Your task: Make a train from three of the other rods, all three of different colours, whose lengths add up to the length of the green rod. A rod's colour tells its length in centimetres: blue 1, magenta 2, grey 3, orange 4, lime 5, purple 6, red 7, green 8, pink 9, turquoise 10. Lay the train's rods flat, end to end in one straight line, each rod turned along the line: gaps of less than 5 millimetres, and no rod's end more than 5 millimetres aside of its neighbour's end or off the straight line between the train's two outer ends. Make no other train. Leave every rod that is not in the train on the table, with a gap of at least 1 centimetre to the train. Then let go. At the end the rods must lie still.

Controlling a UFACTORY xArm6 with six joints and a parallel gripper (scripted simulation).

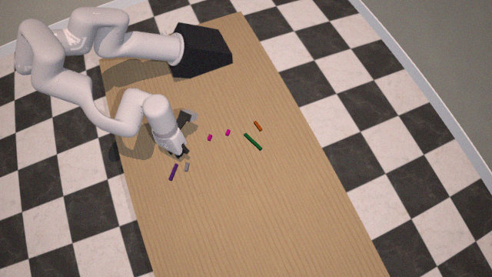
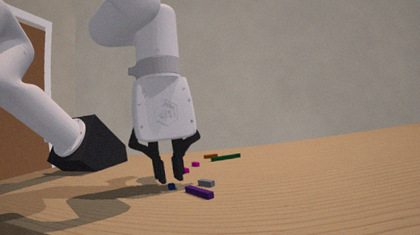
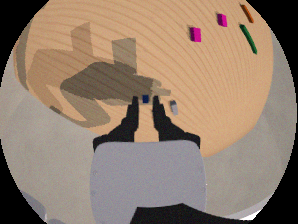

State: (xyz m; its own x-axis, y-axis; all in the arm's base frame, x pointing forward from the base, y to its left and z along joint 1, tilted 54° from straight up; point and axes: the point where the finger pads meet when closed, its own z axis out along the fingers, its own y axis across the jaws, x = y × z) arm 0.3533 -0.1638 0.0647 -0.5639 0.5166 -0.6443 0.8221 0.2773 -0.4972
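My hand is 30 mm above the blue rod. From my hand the other things lie so: purple rod: 50 mm ahead, 40 mm to the right, 30 mm below; then grey rod: 60 mm ahead, 10 mm to the left, 30 mm below; then green rod: 70 mm ahead, 250 mm to the left, 30 mm below.
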